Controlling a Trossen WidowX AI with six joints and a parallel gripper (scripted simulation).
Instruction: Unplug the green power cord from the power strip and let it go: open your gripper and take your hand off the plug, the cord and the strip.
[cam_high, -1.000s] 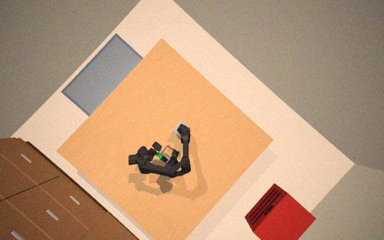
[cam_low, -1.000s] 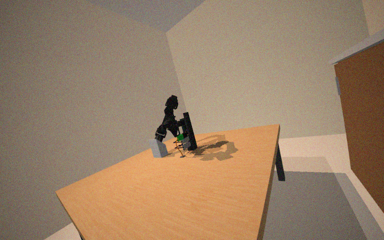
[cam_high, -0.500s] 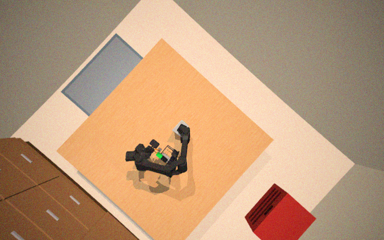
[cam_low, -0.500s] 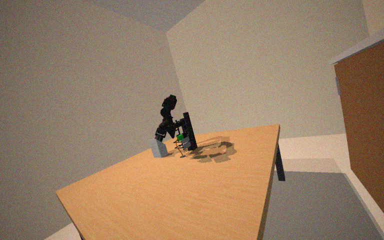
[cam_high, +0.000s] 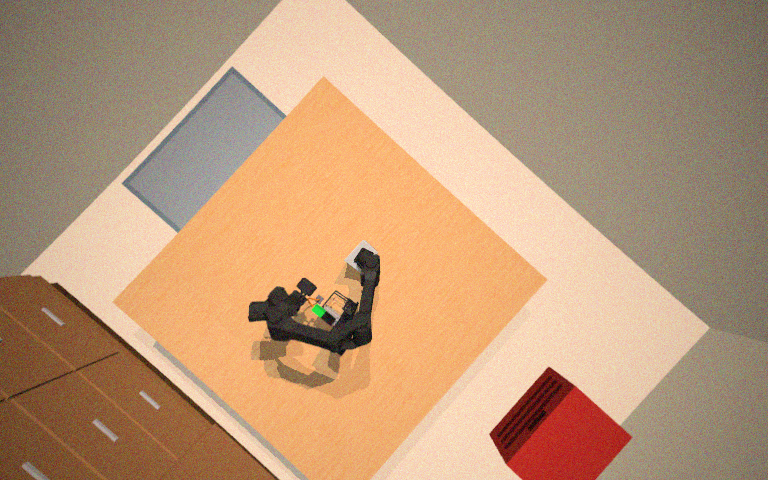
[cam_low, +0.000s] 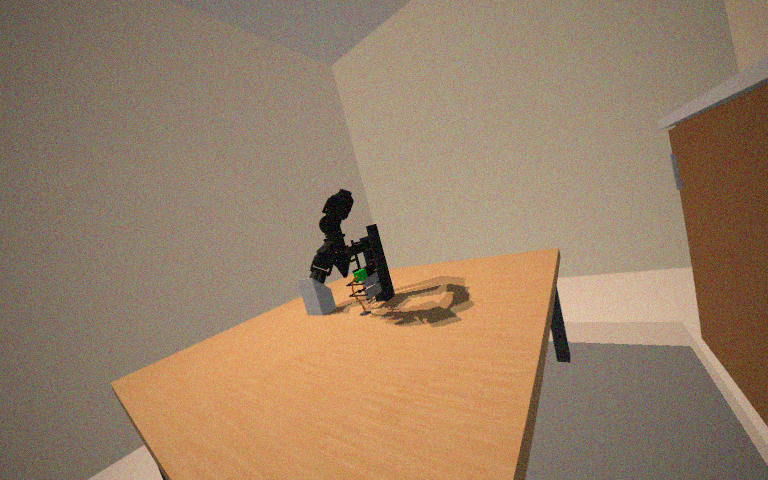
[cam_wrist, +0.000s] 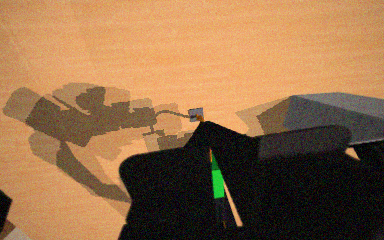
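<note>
Right now my gripper tip is 10 cm to the right of the green plug and 1 cm above it.
</note>
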